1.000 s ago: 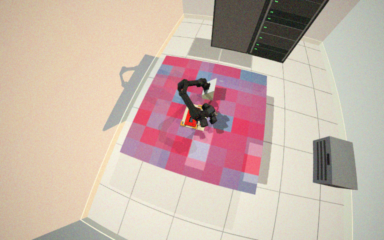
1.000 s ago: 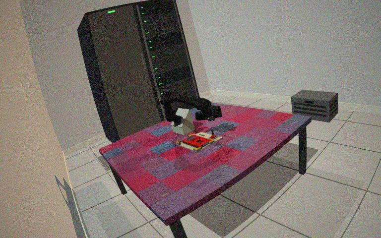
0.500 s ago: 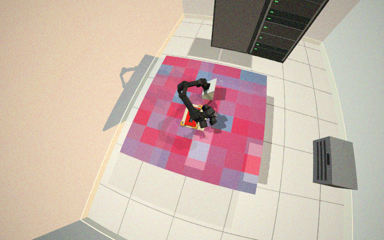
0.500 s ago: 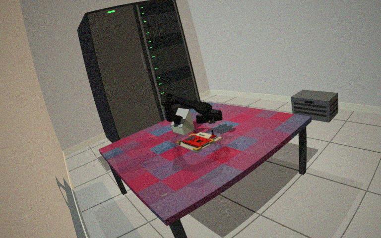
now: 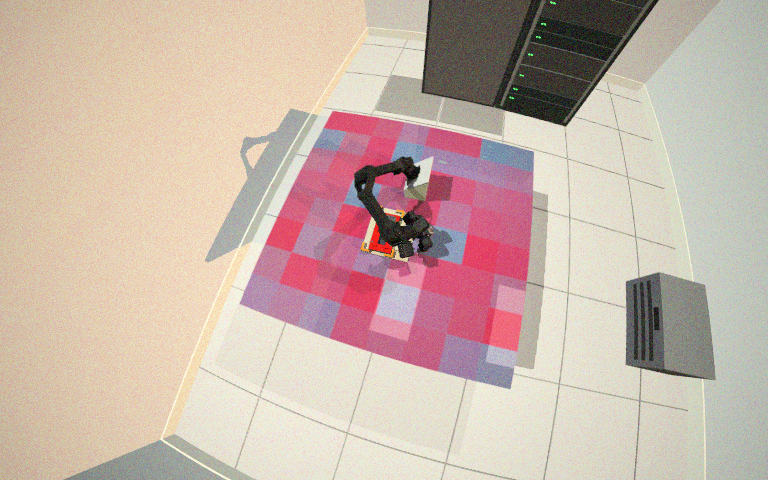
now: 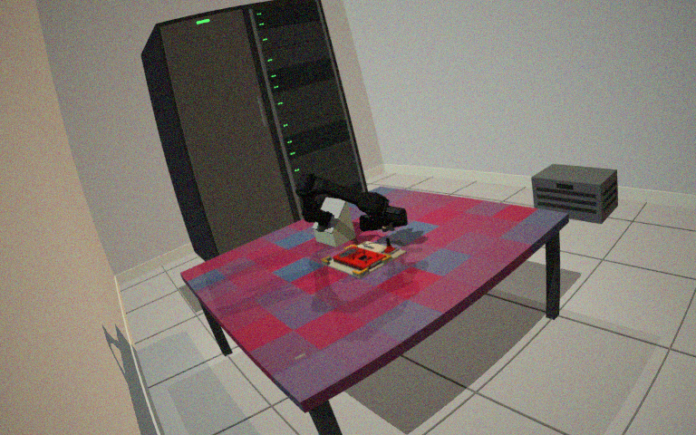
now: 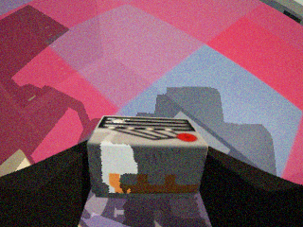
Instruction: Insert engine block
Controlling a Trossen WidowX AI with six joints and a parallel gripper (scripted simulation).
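Right now my gripper tip is 19 cm to the left of the beige fixture plate, 4 cm short of it and 4 cm above it. From my gripper tip the other things lie so: grey engine block right at my gripper tip.
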